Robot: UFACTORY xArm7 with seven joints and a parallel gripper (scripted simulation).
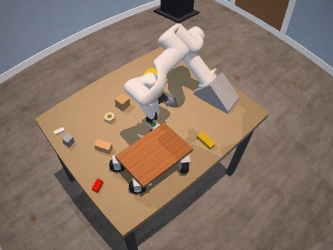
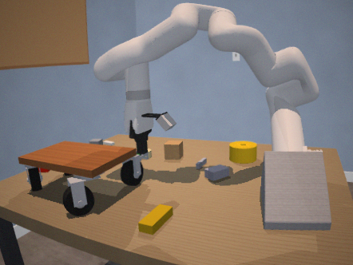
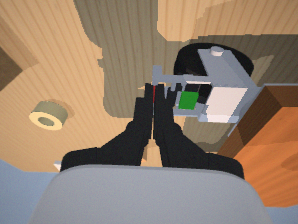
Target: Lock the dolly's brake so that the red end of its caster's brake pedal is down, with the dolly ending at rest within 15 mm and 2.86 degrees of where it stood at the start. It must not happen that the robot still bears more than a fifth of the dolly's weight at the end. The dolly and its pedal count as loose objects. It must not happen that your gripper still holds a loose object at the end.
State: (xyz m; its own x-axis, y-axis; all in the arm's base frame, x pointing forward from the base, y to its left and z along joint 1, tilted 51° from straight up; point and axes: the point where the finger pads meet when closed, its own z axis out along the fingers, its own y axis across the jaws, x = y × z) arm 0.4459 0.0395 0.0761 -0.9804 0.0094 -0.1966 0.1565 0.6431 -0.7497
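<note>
My hand is 2 cm to the right of the brake pedal and 2 cm above it. Round my hand: grey bar 15 cm behind, 16 cm to the right, 10 cm below; cream ring 10 cm ahead, 21 cm to the right, 9 cm below; tan cube 2 cm behind, 23 cm to the right, 8 cm below.
</note>
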